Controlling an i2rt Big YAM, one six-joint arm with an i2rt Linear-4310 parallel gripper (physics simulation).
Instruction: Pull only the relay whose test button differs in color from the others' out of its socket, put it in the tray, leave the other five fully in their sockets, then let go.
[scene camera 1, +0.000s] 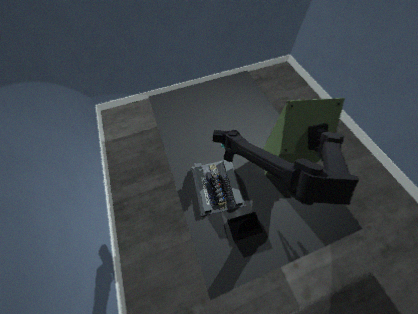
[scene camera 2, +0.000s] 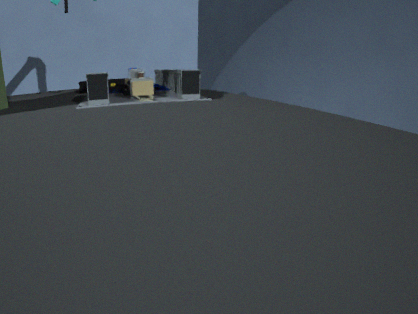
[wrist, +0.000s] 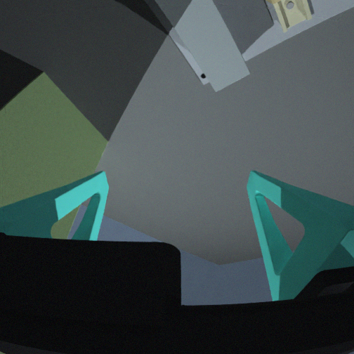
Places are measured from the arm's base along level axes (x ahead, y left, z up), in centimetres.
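Where they show: gripper, between the fingertips: (scene camera 2: 72, 1); arm's base, origin of its link: (scene camera 1: 316, 136).
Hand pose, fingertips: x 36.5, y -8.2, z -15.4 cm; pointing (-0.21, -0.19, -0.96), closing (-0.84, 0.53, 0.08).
Things, the pixels of their top centre, and the offset from my fingertips. "spot": a spot on its surface instead.
- panel's base plate, a spot on its surface: (scene camera 2: 120, 103) spot: dx +8.5, dy -2.7, dz -19.7 cm
- beige end bracket, centre of its top: (scene camera 2: 142, 81) dx +13.2, dy +3.1, dz -16.0 cm
A row of small relays (scene camera 1: 218, 187) stands between the grey wire ducts of a panel. Blue specks and a reddish one show there, too small to read as test buttons. The panel's base plate (scene camera 2: 120, 103) (wrist: 325, 16) shows end-on in scene camera 2 and at the upper right in the wrist view. The tray (scene camera 1: 250, 243), a black open box, stands just beyond the panel's lower right end. My gripper (wrist: 177, 178) is open and empty, its teal fingers wide apart above the table, beyond the panel's end opposite the tray. No relay shows in the wrist view.
Grey wire ducts (scene camera 1: 200, 187) (scene camera 2: 97, 88) (wrist: 212, 45) flank the relay row. A beige end bracket (scene camera 2: 142, 88) (wrist: 292, 17) stands between them. The arm reaches in from a tall green mount (scene camera 1: 300, 117) (wrist: 40, 135) on the right.
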